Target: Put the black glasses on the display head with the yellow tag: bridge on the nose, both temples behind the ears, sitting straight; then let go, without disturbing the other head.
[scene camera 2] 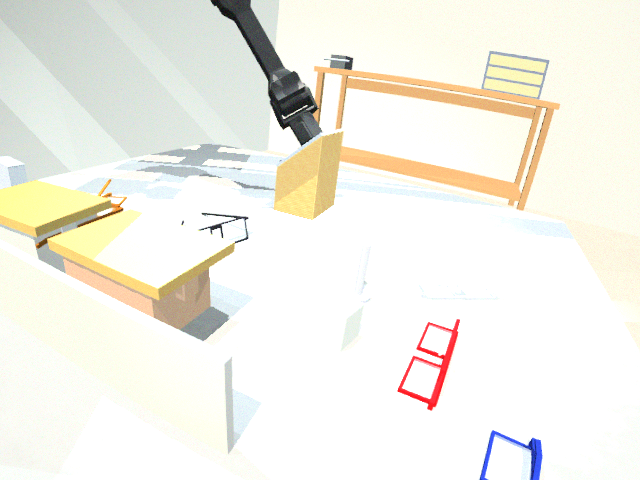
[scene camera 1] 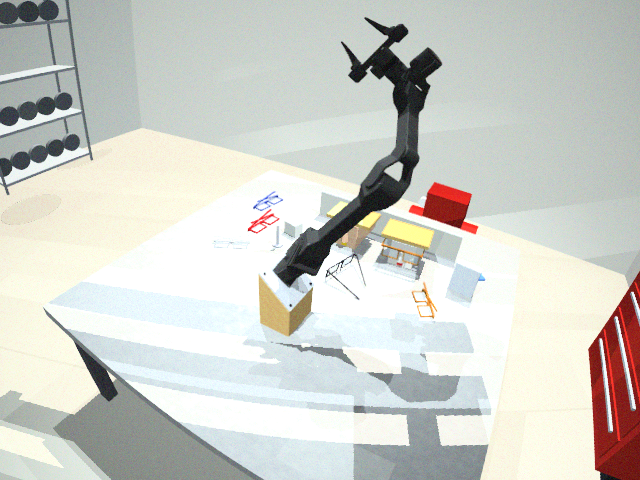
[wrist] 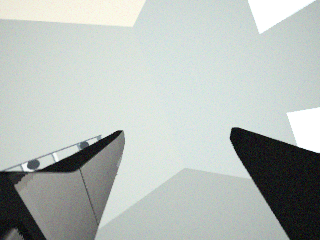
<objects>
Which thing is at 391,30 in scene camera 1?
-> The gripper.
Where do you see a low white wall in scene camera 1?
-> At 444,243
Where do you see a grey box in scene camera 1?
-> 465,276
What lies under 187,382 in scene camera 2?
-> A low white wall.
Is the gripper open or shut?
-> Open.
</objects>
